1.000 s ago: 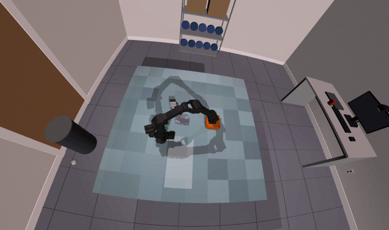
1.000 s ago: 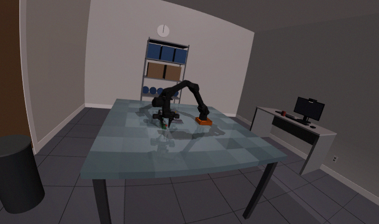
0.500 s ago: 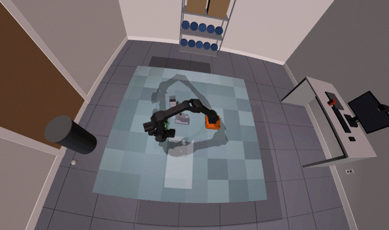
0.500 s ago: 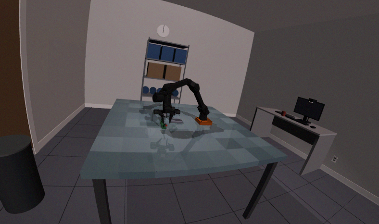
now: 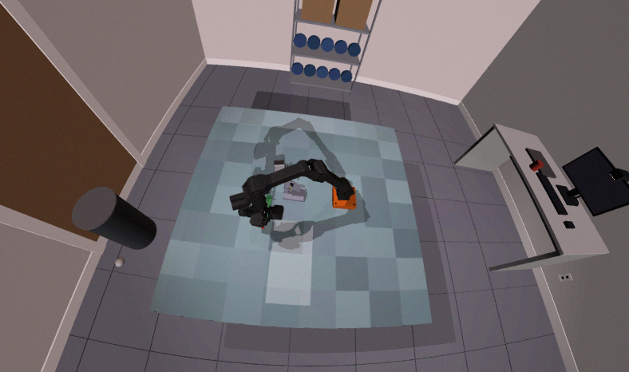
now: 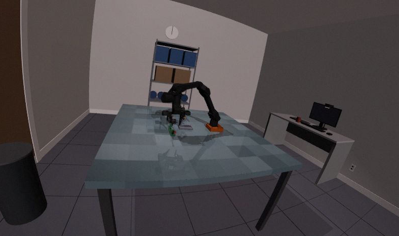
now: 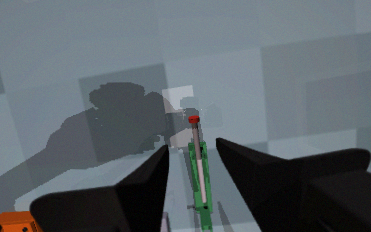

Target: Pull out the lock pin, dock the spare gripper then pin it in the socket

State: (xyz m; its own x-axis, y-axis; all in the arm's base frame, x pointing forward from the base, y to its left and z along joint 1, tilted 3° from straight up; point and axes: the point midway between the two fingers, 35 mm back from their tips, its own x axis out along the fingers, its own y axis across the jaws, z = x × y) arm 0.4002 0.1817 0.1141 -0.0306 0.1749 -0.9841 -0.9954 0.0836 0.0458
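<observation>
The green bracket lies 100 mm to the right of my gripper tip and 70 mm below it. Also, from my gripper tip: grey mount (120 mm behind, 200 mm to the right, 40 mm below); spare gripper (50 mm behind, 330 mm to the right, 70 mm below).
</observation>
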